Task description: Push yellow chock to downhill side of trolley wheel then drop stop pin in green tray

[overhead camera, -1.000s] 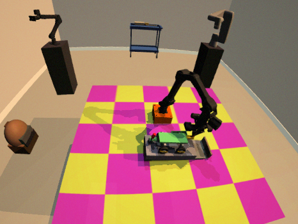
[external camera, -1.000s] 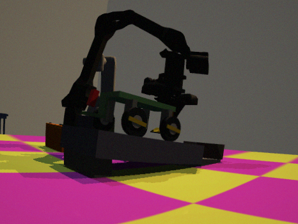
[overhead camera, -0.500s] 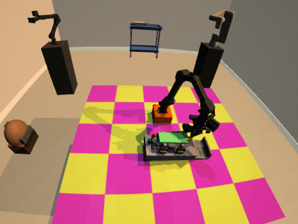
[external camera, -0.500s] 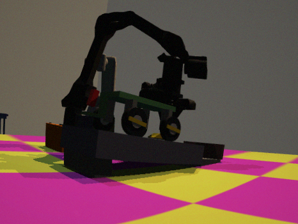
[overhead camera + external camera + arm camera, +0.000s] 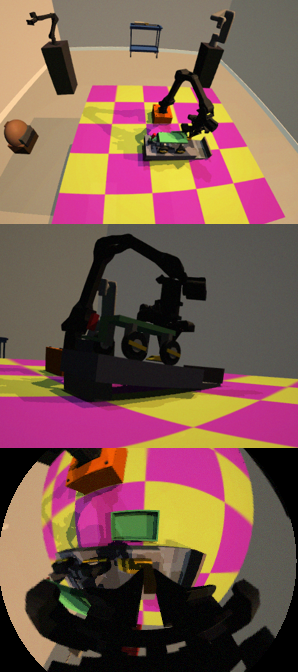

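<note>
Now: gripper tip 27 cm to the left of the red-headed stop pin, 4 cm below it and 1 cm short of it. Round my gripper tip: raised lip 12 cm to the left, 6 cm below, 6 cm ahead; then green tray 10 cm below, 8 cm behind, 4 cm to the right; then yellow chock 2 cm to the right.
</note>
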